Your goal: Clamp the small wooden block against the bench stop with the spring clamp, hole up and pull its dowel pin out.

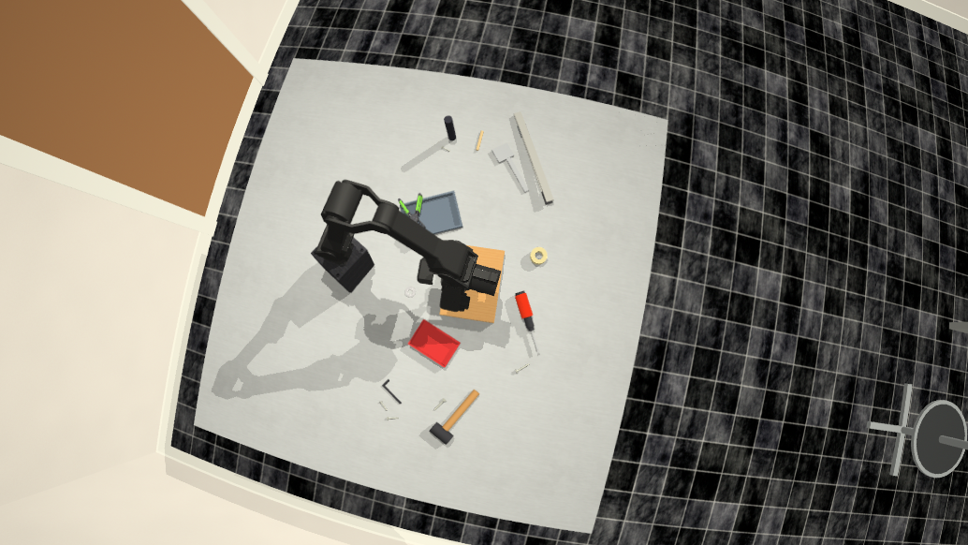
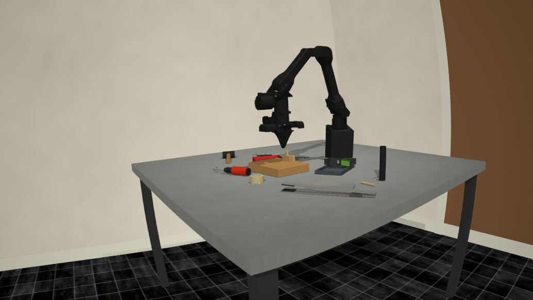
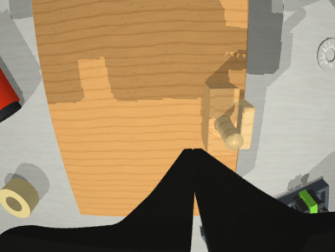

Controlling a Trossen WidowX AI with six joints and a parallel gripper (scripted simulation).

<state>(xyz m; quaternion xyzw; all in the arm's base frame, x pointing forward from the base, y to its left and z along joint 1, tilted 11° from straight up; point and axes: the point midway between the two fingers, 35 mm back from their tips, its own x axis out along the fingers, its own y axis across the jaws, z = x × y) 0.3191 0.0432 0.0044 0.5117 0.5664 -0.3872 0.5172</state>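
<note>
Now: the dowel pin 7 cm below my hand, 2 cm behind it and 1 cm to the right of it. From my hand the other things lie so: small wooden block (8 cm below, 2 cm behind, 1 cm to the right); then wooden board (11 cm below, 3 cm ahead, 1 cm to the left); then wooden stop (8 cm below, 4 cm behind, 1 cm to the right).
</note>
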